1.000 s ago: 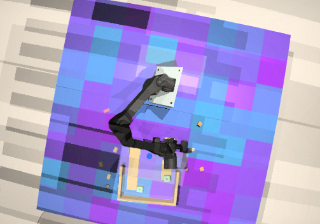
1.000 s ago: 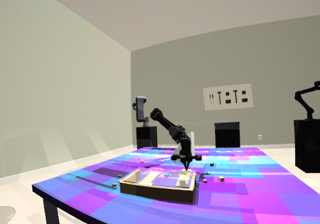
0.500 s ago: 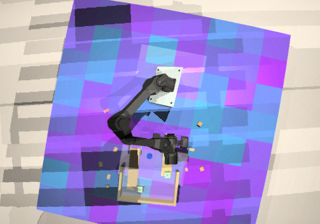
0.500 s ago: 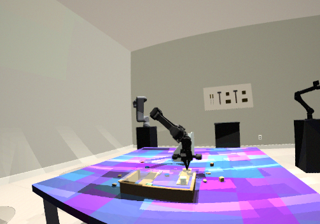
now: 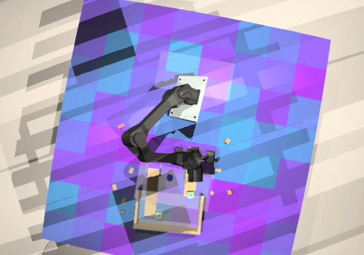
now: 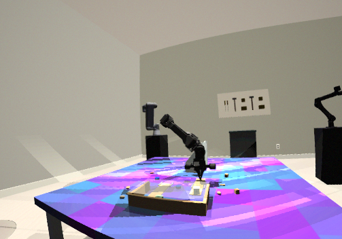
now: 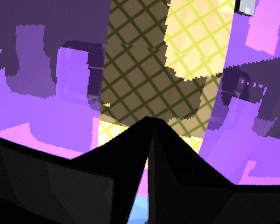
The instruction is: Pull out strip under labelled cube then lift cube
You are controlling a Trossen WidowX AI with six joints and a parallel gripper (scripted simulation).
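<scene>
My gripper tip is 9 cm short of the yellow cross-hatched strip and 1 cm to the right of it. Also, from my gripper tip: red piece 38 cm to the right, 6 cm behind.
</scene>
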